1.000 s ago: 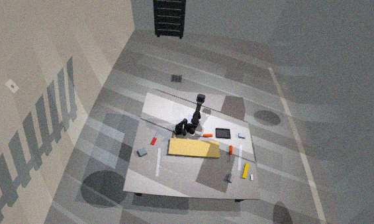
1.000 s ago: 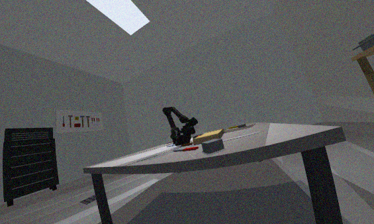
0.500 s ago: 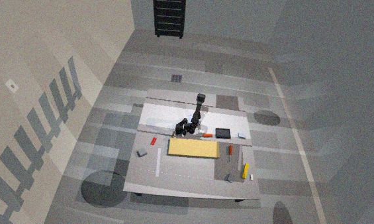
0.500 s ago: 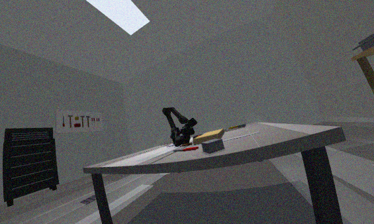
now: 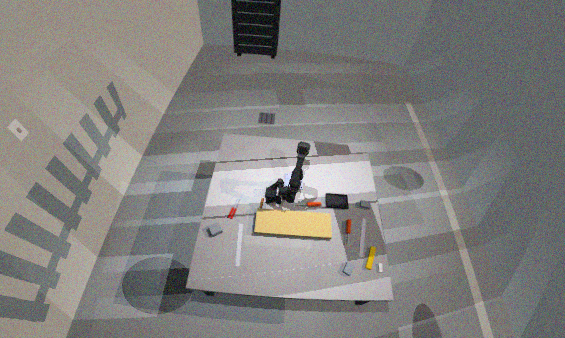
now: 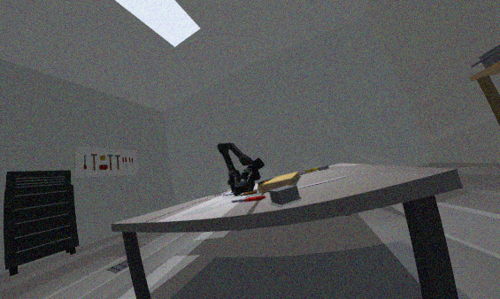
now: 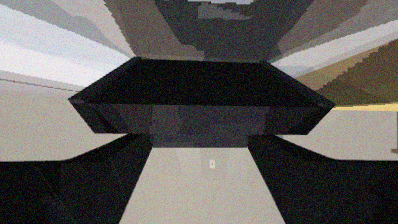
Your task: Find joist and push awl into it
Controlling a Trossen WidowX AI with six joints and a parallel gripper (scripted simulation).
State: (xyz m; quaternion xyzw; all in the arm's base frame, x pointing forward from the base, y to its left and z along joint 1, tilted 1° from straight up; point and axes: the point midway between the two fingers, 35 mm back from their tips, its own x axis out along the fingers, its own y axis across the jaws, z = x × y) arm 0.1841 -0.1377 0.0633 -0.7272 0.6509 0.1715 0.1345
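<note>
Right now the black stud finder is 1 cm ahead of my gripper tip and 1 cm below it. The rest, counted from my gripper tip: black tray (10 cm behind, 50 cm to the left, 5 cm below); then yellow bar (28 cm ahead, 79 cm to the left, 5 cm below); then awl (3 cm ahead, 3 cm to the right, 6 cm below).
</note>
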